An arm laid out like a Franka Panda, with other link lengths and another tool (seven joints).
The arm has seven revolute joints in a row. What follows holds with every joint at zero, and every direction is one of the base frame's.
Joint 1 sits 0.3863 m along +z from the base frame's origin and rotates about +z.
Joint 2 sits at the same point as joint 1 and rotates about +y.
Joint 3 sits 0.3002 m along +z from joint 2 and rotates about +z.
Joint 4 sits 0.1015 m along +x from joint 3 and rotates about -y.
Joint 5 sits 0.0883 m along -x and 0.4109 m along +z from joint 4 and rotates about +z.
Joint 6 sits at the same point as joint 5 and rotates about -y.
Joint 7 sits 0.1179 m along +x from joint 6 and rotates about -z.
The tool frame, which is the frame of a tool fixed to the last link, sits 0.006 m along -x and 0.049 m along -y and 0.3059 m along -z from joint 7; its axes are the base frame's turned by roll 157.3, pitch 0 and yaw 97.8 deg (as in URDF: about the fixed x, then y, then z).
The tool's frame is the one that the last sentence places.
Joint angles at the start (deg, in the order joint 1, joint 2, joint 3, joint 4, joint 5, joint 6, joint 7):
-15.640, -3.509, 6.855, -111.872, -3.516, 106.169, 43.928
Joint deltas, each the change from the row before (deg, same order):
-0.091, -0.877, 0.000, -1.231, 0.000, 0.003, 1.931
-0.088, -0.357, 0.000, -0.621, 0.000, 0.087, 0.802
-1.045, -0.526, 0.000, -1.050, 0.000, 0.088, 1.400
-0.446, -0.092, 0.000, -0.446, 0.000, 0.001, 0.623
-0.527, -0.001, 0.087, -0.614, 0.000, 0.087, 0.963
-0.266, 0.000, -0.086, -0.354, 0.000, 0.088, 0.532
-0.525, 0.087, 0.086, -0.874, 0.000, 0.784, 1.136
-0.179, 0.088, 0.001, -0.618, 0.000, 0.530, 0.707
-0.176, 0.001, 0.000, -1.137, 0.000, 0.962, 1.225
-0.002, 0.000, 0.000, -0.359, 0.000, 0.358, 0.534
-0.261, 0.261, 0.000, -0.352, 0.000, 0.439, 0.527
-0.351, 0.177, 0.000, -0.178, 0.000, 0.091, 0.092
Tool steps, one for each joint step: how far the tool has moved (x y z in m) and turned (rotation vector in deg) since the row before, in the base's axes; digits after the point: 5 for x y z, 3 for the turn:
-0.00787, 0.00145, -0.00177, -0.147, 0.253, -2.026
-0.00360, 0.00018, -0.00165, -0.057, 0.135, -0.887
-0.00864, -0.00796, -0.00362, -0.074, 0.360, -2.445
-0.00404, -0.00323, -0.00283, 0.009, 0.314, -1.071
-0.00487, -0.00271, -0.00500, 0.017, 0.465, -1.400
-0.00287, -0.00246, -0.00283, 0.016, 0.229, -0.879
-0.00307, -0.00271, -0.00727, -0.046, 0.111, -1.525
-0.00201, -0.00071, -0.00539, -0.007, 0.132, -0.852
-0.00326, 0.00001, -0.00839, -0.057, 0.108, -1.342
-0.00066, 0.00056, -0.00259, -0.043, -0.027, -0.513
-0.00128, -0.00171, -0.00491, 0.026, 0.135, -0.759
-0.00198, -0.00280, -0.00300, 0.071, 0.247, -0.438

